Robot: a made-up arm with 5 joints.
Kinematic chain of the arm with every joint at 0, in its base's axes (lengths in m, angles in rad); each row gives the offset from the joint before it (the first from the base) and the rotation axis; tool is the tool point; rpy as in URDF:
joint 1: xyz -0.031 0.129 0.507 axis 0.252 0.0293 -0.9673
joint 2: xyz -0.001 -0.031 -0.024 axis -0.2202 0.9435 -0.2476
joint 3: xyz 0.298 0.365 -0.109 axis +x
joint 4: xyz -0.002 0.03 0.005 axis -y
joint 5: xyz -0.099 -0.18 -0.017 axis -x
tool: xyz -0.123 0.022 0.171 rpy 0 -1.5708 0
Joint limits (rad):
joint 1: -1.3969..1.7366
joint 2: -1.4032..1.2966
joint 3: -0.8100..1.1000
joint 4: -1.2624..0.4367
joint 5: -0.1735..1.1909
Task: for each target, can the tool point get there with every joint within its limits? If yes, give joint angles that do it. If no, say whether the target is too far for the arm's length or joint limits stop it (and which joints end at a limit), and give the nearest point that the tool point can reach.
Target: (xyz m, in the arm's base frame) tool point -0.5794 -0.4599 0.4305
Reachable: no: joint limits stop it (at a limit: joint 1, joint 2, joint 3) | nearest point -0.4168 -0.0536 0.6084 | short by 0.472 m
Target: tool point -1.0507 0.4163 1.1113
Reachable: no: too far | nearest point -0.5291 0.2699 0.7975 | short by 0.626 m
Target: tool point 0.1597 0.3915 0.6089
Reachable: yes | joints 0.2531 0.0478 -0.3822 -0.2183 0.1083
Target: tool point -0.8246 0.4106 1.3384
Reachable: no: too far | nearest point -0.4703 0.3046 0.8501 | short by 0.613 m
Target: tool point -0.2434 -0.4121 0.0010
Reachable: no: joint limits stop it (at a limit: joint 1, joint 3, joint 4, joint 5) | nearest point -0.0016 -0.1554 0.2120 | short by 0.411 m
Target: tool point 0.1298 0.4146 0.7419
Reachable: yes | joints 0.4458 -0.5027 -0.4791 -0.4366 0.2184
